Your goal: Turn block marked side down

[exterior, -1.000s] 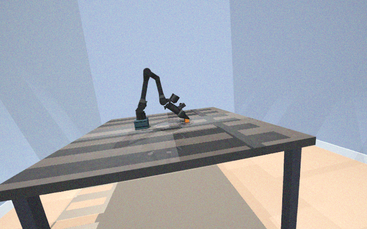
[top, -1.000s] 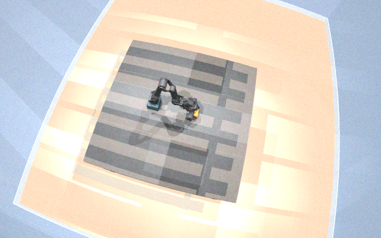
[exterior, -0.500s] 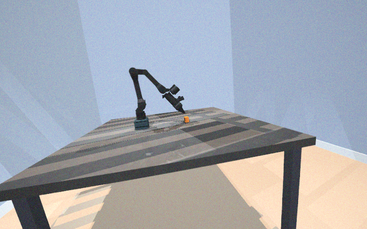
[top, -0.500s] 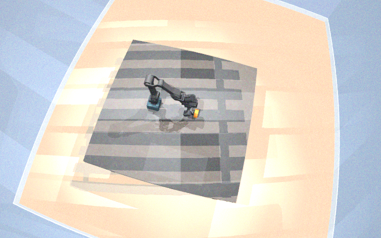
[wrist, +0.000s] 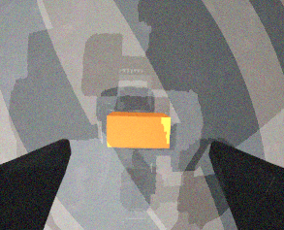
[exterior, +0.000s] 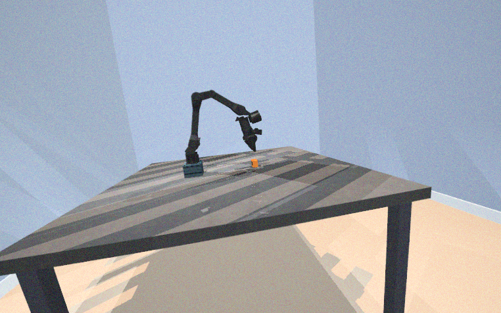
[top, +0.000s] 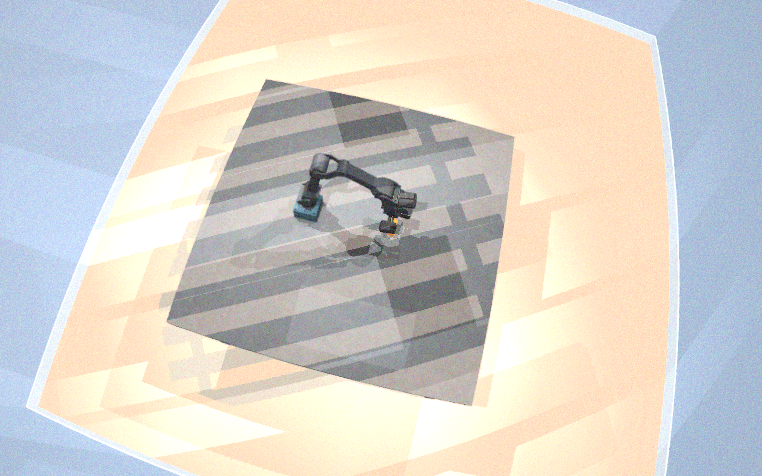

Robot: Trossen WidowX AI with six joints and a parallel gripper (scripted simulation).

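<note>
My gripper tip is now 10 mm past the orange block and 80 mm above it.
</note>
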